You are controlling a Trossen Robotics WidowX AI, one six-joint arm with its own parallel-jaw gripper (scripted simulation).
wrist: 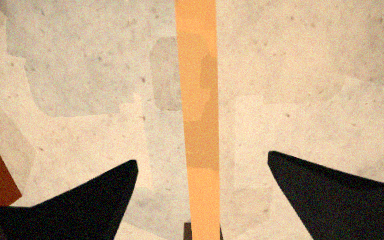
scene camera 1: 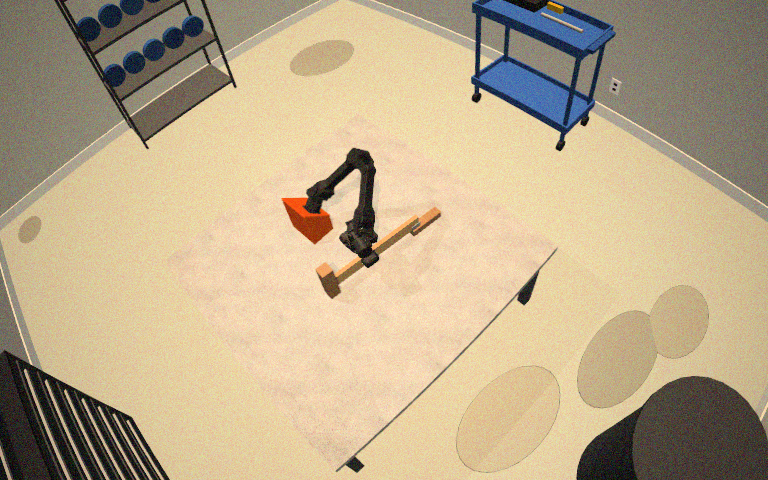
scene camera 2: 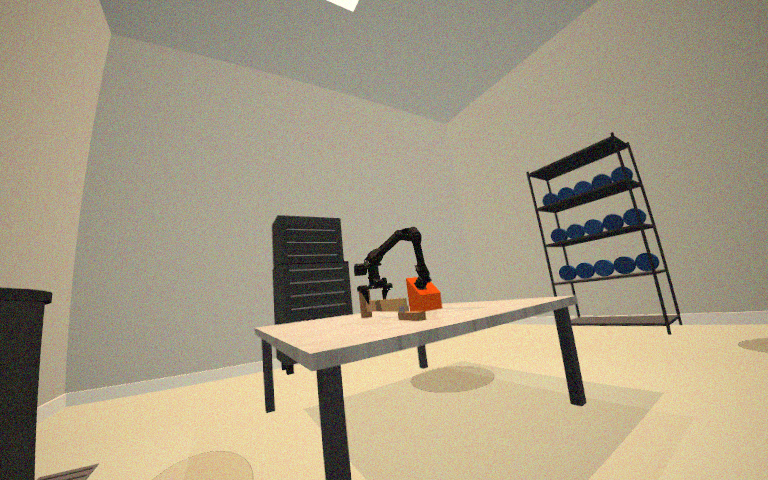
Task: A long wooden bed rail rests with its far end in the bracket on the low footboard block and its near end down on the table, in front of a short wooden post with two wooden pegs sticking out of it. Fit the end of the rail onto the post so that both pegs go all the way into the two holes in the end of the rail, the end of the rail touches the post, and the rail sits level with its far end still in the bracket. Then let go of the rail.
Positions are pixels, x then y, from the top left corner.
Labels:
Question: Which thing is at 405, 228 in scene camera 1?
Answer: A wooden rail.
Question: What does my gripper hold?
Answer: Nothing.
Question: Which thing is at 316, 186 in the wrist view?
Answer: My gripper.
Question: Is my gripper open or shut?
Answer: Open.

